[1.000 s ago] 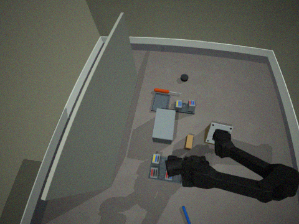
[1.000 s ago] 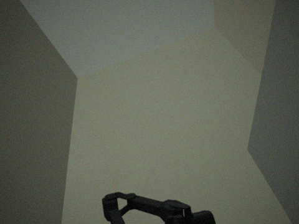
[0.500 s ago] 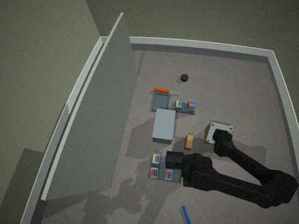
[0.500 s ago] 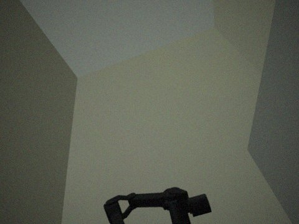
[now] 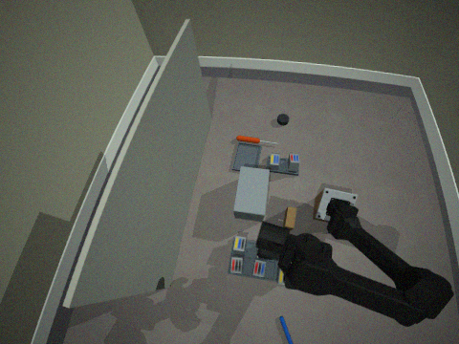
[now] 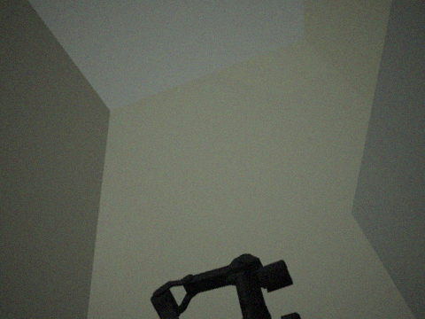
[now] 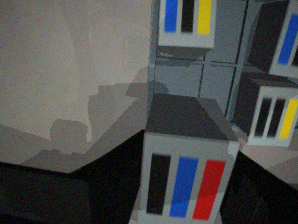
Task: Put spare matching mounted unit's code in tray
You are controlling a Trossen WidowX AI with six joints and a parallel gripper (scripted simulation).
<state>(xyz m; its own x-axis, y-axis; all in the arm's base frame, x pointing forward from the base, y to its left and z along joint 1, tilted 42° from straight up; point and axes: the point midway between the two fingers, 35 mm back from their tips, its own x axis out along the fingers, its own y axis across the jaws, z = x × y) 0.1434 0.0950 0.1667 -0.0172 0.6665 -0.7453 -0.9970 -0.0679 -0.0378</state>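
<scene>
Now: gripper tip 33 cm to the left of the grey tray, 20 cm short of it and 9 cm above it. Round my gripper tip: tan block 12 cm to the right, 7 cm below; blue stick 24 cm to the left, 9 cm below, 7 cm behind; grey box 16 cm to the right, 15 cm ahead, 5 cm below.
</scene>
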